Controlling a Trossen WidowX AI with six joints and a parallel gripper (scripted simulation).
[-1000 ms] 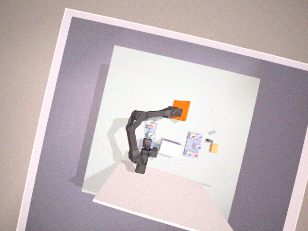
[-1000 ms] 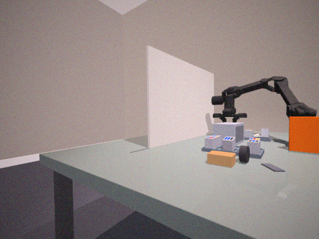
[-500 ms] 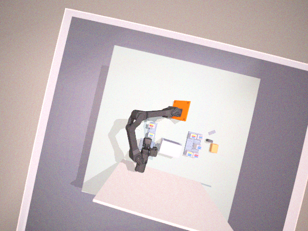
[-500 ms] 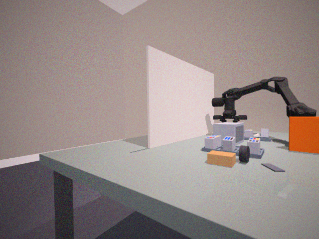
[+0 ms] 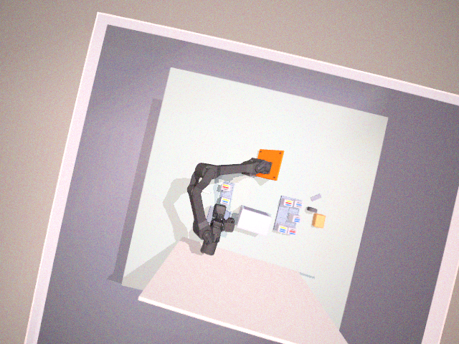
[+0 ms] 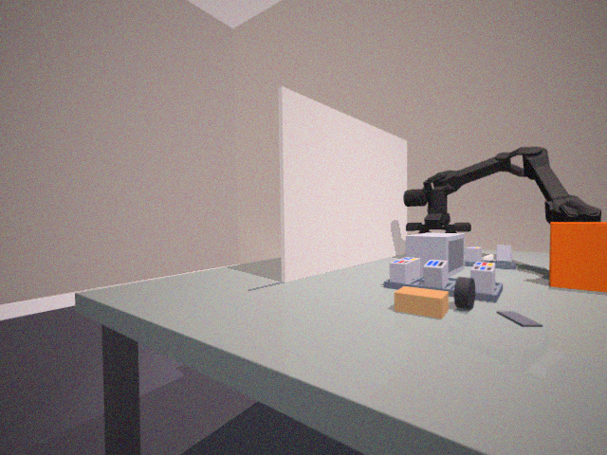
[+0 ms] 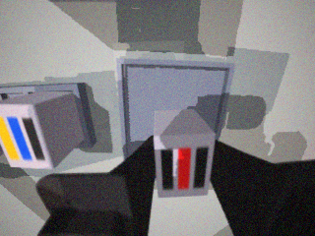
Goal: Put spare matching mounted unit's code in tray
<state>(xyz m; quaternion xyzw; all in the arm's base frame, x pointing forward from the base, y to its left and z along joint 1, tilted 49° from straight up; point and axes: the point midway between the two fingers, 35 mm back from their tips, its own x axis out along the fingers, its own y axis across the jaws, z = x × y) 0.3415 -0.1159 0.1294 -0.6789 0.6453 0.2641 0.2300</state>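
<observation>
My gripper tip is now 20 mm above the lilac tray. Round my gripper tip: orange-tan block: 130 mm behind, 550 mm to the left, 10 mm below; then tall white panel: 180 mm ahead, 180 mm to the left, 200 mm above; then black wheel: 180 mm behind, 500 mm to the left.
</observation>
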